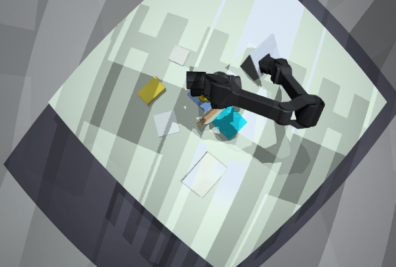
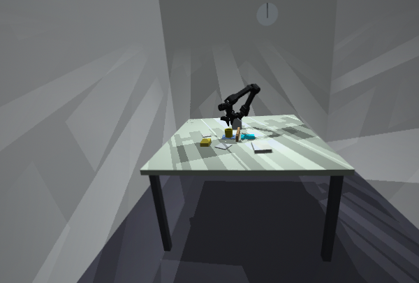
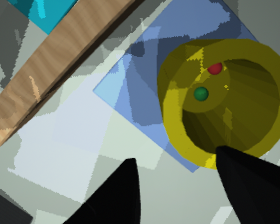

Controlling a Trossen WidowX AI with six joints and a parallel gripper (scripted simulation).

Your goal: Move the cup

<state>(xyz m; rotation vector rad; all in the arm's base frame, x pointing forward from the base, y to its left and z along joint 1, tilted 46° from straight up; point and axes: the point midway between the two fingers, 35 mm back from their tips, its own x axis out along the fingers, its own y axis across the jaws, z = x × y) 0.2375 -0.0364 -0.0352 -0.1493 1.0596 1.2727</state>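
Now: gripper tip 6 cm above the yellow cup, 3 cm short of it and 1 cm to the left of it. From my gripper tip the other things lie so: wooden bar: 8 cm below, 7 cm to the left, 3 cm ahead; cyan pad: 16 cm to the left, 10 cm below, 3 cm ahead.
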